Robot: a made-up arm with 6 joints.
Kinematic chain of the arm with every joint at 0, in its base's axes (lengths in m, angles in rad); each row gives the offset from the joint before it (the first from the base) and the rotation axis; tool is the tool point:
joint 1: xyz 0 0 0.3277 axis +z
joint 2: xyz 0 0 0 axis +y
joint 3: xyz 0 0 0.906 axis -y
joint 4: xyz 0 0 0 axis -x
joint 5: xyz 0.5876 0 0 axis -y
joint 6: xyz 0 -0.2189 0 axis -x
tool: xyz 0 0 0
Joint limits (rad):
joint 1: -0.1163..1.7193
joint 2: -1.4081..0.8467
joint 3: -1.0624..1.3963
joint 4: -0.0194..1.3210
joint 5: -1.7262..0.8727
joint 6: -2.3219..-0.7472
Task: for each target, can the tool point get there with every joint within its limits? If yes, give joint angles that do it. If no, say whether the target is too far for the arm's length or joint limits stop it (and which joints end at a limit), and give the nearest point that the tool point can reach.
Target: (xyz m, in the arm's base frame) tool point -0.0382 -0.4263 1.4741
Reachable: yes | joints 1.1129 -0.8402 0.0017 0.7892 -0.7466 -0.8719
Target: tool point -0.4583 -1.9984 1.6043
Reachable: no: too far | nearest point -0.2906 -1.2673 1.1373 | short by 0.884 m
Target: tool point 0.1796 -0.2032 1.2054
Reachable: yes | joints 0.0787 -0.4827 -0.4074 0.1425 0.2054 -1.9541
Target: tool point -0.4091 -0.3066 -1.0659
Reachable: no: joint limits stop it (at a limit: joint 1, joint 2, joint 3, joint 4) | nearest point 0.4510 -0.2730 0.3750 | short by 1.678 m
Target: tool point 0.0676 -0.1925 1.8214
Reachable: yes | joints 1.3545 -0.2494 0.9262 1.0582 -1.1228 -2.1103
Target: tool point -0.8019 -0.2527 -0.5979
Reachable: no: joint limits stop it (at a limit: joint 2, joint 3, joint 4) | nearest point -1.4494 -0.4568 0.4687 | short by 1.264 m
